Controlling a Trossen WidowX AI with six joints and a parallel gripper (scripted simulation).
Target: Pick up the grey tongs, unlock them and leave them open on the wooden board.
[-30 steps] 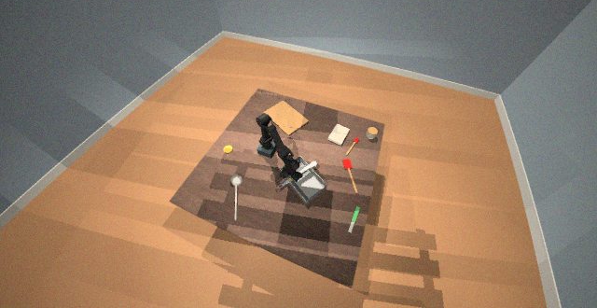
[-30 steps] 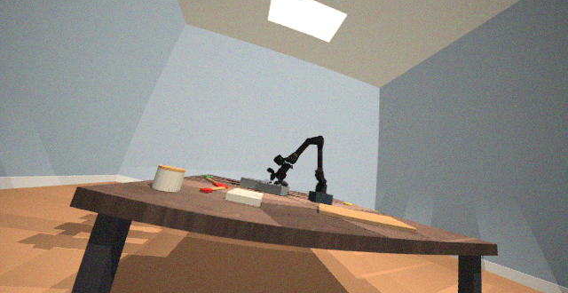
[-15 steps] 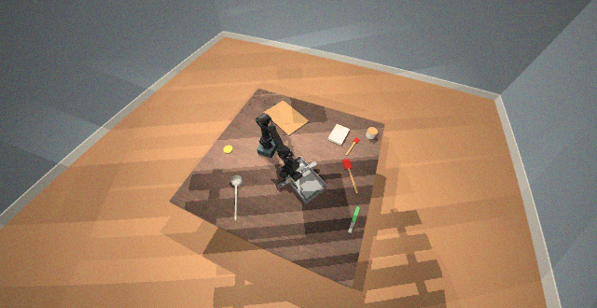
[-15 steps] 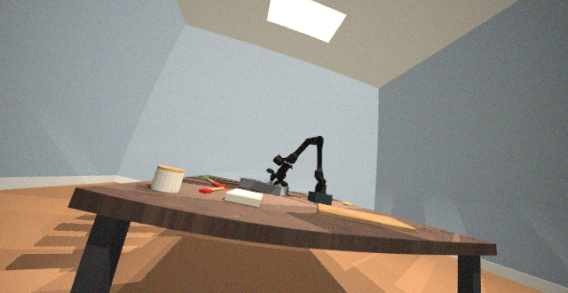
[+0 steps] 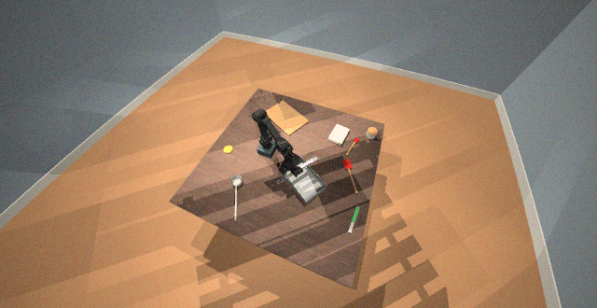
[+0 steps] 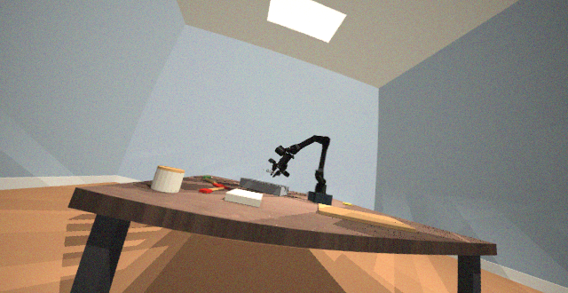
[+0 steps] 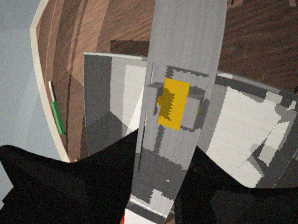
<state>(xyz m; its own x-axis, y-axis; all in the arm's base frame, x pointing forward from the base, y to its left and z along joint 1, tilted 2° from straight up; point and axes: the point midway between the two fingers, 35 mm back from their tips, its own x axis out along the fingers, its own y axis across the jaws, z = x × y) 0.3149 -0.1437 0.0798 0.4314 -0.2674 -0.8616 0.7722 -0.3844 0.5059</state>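
Now: gripper tip 3 cm past the yellow lock piece, 2 cm to the left of it and 3 cm below it. Round my gripper tip: white block (13 cm ahead, 55 cm to the left, 9 cm below); then roasting tin (4 cm ahead, 4 cm to the left, 8 cm below); then red spatula (33 cm ahead, 25 cm to the left, 10 cm below).
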